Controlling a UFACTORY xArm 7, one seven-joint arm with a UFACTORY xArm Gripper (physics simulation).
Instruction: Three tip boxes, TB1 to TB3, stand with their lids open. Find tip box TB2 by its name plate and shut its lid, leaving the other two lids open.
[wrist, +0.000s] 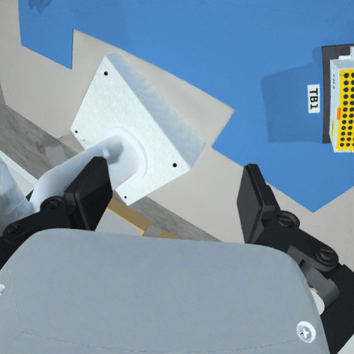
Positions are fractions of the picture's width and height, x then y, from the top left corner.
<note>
In view: my gripper (0.49, 0.51) and a blue mat (0.74, 0.19).
</note>
